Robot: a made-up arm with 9 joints.
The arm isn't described. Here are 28 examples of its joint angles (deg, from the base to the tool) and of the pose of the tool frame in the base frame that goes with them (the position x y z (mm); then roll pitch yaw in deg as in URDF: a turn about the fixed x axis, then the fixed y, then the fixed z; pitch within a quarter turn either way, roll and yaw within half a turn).
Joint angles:
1: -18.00 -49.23 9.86 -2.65 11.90 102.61 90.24 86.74 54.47
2: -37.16 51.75 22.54 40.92 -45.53 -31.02 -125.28 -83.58 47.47
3: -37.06 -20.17 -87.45 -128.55 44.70 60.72 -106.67 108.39 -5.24
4: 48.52 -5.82 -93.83 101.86 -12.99 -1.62 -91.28 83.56 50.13
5: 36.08 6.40 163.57 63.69 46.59 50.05 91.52 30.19 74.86
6: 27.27 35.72 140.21 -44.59 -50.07 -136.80 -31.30 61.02 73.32
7: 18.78 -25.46 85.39 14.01 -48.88 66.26 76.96 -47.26 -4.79
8: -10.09 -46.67 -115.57 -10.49 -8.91 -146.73 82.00 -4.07 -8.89
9: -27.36 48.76 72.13 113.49 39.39 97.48 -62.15 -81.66 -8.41
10: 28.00 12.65 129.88 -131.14 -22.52 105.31 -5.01 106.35 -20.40
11: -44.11 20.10 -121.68 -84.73 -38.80 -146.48 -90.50 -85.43 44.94
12: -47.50 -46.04 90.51 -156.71 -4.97 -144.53 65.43 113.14 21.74
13: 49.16 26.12 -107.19 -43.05 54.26 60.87 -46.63 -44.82 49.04
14: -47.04 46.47 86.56 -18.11 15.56 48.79 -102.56 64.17 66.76
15: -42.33 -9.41 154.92 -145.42 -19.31 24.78 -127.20 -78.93 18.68
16: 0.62 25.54 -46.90 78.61 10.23 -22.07 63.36 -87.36 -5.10
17: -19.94 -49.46 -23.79 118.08 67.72 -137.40 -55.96 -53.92 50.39
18: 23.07 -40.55 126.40 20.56 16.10 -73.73 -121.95 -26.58 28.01
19: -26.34 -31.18 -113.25 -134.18 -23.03 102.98 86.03 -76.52 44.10
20: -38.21 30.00 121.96 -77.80 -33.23 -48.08 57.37 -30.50 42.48
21: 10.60 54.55 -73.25 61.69 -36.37 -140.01 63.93 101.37 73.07
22: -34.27 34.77 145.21 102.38 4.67 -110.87 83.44 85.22 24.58
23: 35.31 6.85 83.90 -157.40 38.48 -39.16 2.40 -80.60 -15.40
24: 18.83 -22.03 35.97 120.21 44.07 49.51 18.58 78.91 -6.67
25: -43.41 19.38 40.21 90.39 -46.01 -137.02 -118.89 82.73 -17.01
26: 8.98 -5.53 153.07 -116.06 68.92 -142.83 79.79 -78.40 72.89
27: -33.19 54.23 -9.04 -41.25 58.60 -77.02 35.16 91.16 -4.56
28: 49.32 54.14 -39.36 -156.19 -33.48 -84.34 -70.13 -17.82 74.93
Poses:
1: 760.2 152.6 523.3 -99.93 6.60 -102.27
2: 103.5 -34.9 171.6 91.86 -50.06 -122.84
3: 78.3 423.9 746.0 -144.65 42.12 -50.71
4: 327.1 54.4 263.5 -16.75 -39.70 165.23
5: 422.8 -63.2 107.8 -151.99 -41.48 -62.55
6: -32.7 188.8 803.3 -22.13 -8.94 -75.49
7: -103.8 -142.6 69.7 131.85 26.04 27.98
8: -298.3 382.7 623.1 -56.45 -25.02 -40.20
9: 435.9 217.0 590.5 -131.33 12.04 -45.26
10: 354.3 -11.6 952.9 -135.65 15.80 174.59
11: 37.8 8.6 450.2 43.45 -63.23 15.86
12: 398.9 -213.4 692.0 -88.53 -4.90 -137.22
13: -10.1 177.2 180.6 140.26 -0.58 -151.77
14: 66.8 -545.7 495.2 -165.85 16.78 81.84
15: -232.1 -380.9 531.3 -48.47 -46.82 23.91
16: 231.8 341.3 -57.3 160.74 -46.28 -87.30
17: 305.9 -87.6 537.8 74.05 -38.50 81.74
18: 11.8 197.7 56.1 34.73 -13.94 -73.91
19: 22.1 -389.2 707.1 -64.88 10.66 139.48
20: 258.7 128.1 831.8 57.26 3.12 173.42
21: 408.7 183.6 46.4 -147.90 -5.76 -113.39
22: -43.2 -307.5 189.0 99.99 -2.94 -12.30
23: 291.3 392.6 269.0 42.25 -72.29 -135.31
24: 46.4 472.2 594.6 154.90 57.33 26.01
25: -25.9 -293.4 356.8 -42.67 -16.32 20.10
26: 157.8 -575.3 218.6 142.09 6.07 55.68
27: 495.4 385.1 277.0 58.74 68.54 -143.38
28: 72.1 402.3 535.7 -88.45 -0.44 -98.21
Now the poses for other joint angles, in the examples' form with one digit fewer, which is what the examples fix.
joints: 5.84 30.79 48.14 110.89 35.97 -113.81 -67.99 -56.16 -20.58
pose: 346 89 578 -2.1 71.1 2.5
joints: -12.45 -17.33 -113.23 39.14 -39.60 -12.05 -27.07 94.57 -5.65
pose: 421 119 310 -78.4 -48.2 142.3
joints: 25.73 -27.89 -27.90 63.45 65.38 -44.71 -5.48 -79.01 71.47
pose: 221 315 673 119.8 43.9 140.6
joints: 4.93 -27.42 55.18 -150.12 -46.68 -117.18 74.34 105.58 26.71
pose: -137 82 626 -25.0 -41.3 -39.2
